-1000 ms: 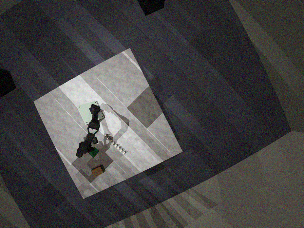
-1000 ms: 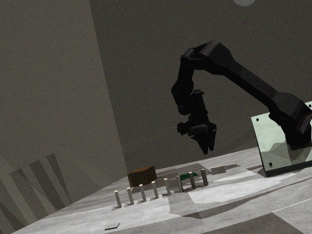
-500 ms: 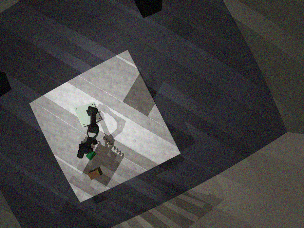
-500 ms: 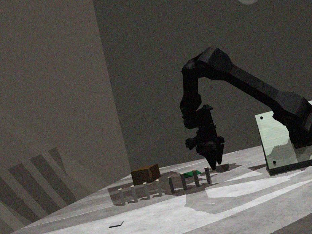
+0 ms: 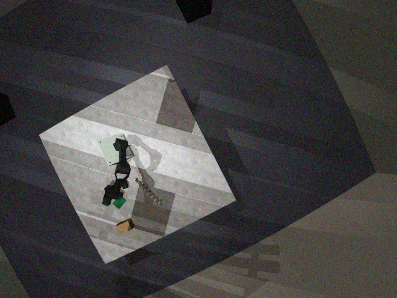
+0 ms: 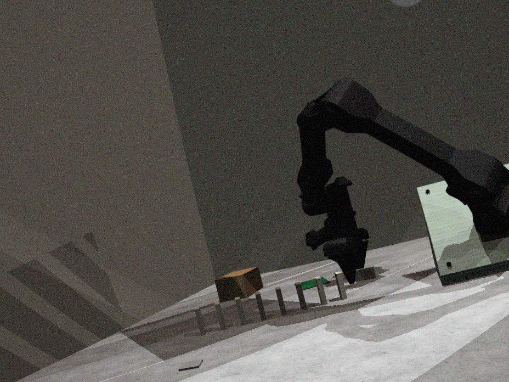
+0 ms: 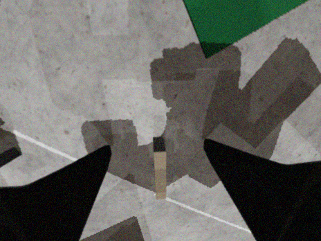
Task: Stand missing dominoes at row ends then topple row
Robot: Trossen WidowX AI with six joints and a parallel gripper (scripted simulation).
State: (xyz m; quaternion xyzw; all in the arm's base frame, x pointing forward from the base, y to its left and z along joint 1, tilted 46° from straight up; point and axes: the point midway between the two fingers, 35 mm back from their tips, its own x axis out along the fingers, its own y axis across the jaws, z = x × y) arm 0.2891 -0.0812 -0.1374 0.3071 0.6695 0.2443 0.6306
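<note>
Now: the flat green square 12 cm ahead of my gripper tip and 8 cm to the right of it. From my gripper tip the other things lie so: cardboard box: 33 cm ahead, 12 cm to the right, 2 cm above; then small dark flat patch: 42 cm to the left, 19 cm ahead.
</note>
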